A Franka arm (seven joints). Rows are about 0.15 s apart.
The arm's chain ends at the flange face. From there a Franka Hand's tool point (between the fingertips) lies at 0.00 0.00 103.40 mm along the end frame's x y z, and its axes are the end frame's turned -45 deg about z.
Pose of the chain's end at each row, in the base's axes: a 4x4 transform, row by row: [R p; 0 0 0 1], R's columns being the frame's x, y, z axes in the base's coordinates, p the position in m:
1.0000 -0.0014 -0.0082 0.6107; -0.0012 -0.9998 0.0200 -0.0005; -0.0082 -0.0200 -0.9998 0.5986; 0 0 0 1
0.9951 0.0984 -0.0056 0.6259; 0.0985 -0.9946 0.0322 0.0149; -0.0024 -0.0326 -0.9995 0.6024; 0 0 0 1
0.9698 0.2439 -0.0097 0.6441; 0.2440 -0.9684 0.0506 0.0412; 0.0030 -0.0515 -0.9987 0.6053; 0 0 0 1
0.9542 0.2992 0.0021 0.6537; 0.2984 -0.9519 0.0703 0.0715; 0.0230 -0.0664 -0.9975 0.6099; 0 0 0 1
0.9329 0.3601 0.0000 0.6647; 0.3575 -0.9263 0.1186 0.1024; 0.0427 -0.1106 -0.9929 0.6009; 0 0 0 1
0.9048 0.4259 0.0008 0.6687; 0.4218 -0.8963 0.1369 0.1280; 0.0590 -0.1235 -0.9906 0.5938; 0 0 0 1
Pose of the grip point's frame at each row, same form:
0.7081 0.7061 -0.0082 0.6099; 0.7061 -0.7078 0.0200 0.0016; 0.0083 -0.0199 -0.9998 0.4952; 0 0 0 1
0.6341 0.7732 -0.0056 0.6253; 0.7729 -0.6336 0.0322 0.0182; 0.0214 -0.0247 -0.9995 0.4991; 0 0 0 1
0.5133 0.8582 -0.0097 0.6431; 0.8573 -0.5122 0.0506 0.0464; 0.0385 -0.0343 -0.9987 0.5020; 0 0 0 1
0.4632 0.8863 0.0021 0.6539; 0.8841 -0.4621 0.0703 0.0788; 0.0632 -0.0307 -0.9975 0.5068; 0 0 0 1
0.4050 0.9143 0.0000 0.6647; 0.9078 -0.4022 0.1186 0.1147; 0.1084 -0.0480 -0.9929 0.4982; 0 0 0 1
0.3386 0.9409 0.0008 0.6688; 0.9320 -0.3355 0.1369 0.1422; 0.1290 -0.0456 -0.9906 0.4914; 0 0 0 1

